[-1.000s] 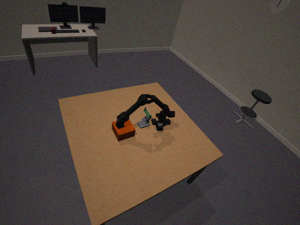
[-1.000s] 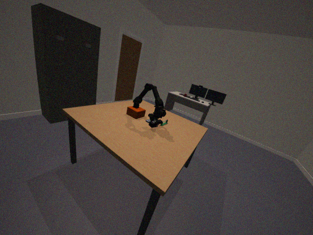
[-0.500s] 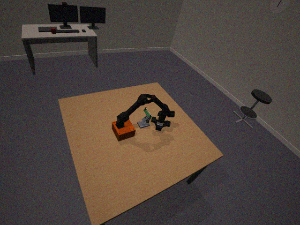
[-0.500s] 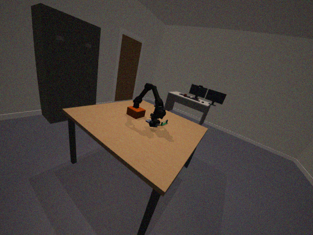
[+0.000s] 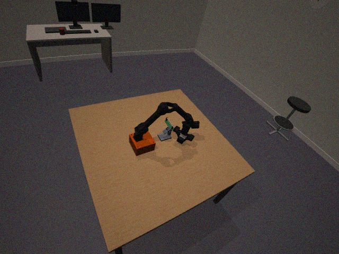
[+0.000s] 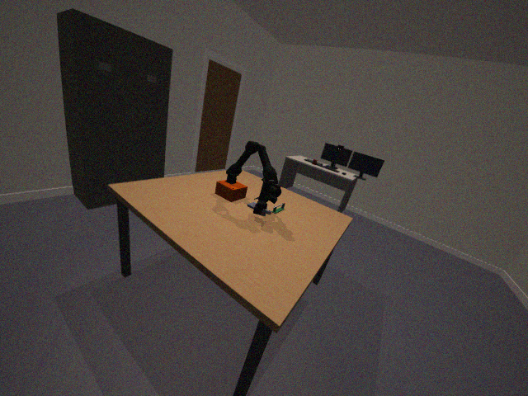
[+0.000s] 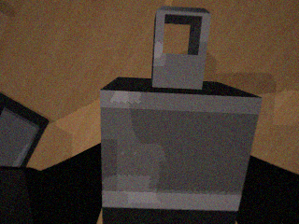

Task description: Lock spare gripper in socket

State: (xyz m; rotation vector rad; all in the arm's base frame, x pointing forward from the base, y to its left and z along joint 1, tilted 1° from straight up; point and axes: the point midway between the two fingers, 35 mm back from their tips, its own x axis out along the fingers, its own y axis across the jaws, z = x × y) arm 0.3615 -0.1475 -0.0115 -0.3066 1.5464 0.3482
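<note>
Now: gripper tip 130 mm to the right of the grey mount, 70 mm past it and 10 mm below it. The rest, counted from my gripper tip: spare gripper: 20 mm above, 10 mm to the left, 10 mm ahead; then green holder: 240 mm to the left, 40 mm ahead, 20 mm below.
</note>
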